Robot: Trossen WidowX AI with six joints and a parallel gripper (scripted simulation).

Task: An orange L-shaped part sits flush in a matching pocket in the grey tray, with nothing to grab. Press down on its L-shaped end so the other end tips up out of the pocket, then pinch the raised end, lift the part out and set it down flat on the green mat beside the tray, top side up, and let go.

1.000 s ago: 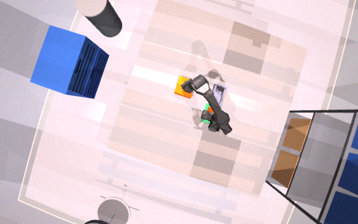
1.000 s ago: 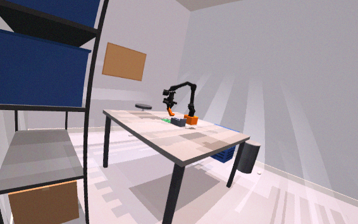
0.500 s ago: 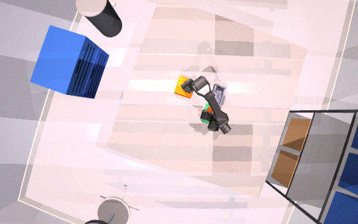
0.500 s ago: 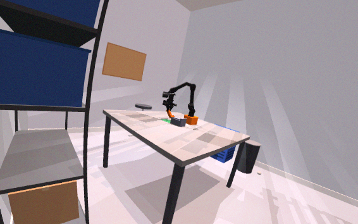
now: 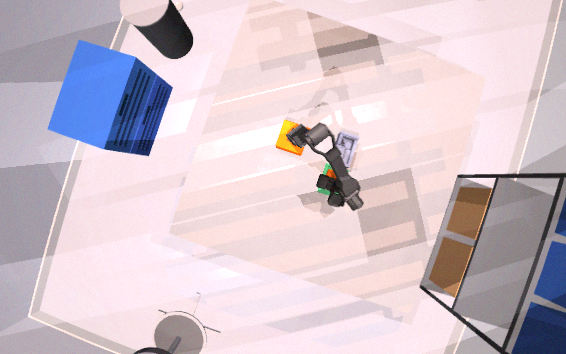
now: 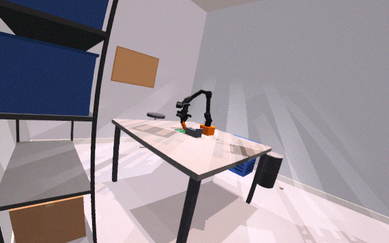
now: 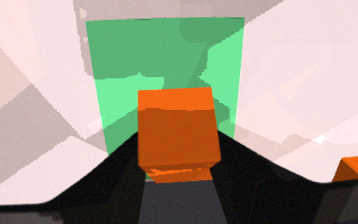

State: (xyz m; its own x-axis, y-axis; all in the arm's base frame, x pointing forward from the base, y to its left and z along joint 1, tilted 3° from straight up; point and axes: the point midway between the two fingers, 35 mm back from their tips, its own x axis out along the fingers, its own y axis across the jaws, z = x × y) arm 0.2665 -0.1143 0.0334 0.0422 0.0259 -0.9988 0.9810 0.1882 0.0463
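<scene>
My gripper tip is 20 mm past the orange L-shaped part, 30 mm to the right of it and 30 mm above it. The rest, counted from my gripper tip: green mat: 20 mm to the left, 100 mm below.
</scene>
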